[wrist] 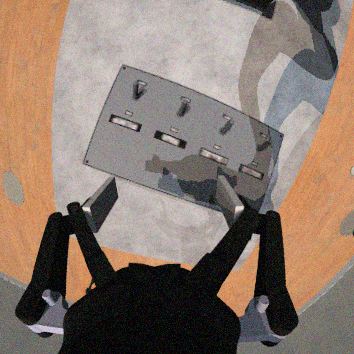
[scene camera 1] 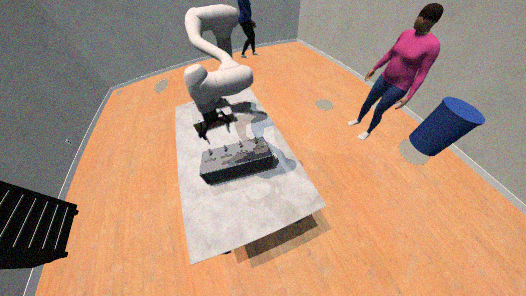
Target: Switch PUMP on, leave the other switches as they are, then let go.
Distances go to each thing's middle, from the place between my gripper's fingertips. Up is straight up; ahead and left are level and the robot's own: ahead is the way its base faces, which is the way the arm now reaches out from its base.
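With the grey switch box [scene camera 1: 236, 160] as my reference, I find my hand 26 cm above it. My hand is also 5 cm to the right of the box, and 2 cm past it.
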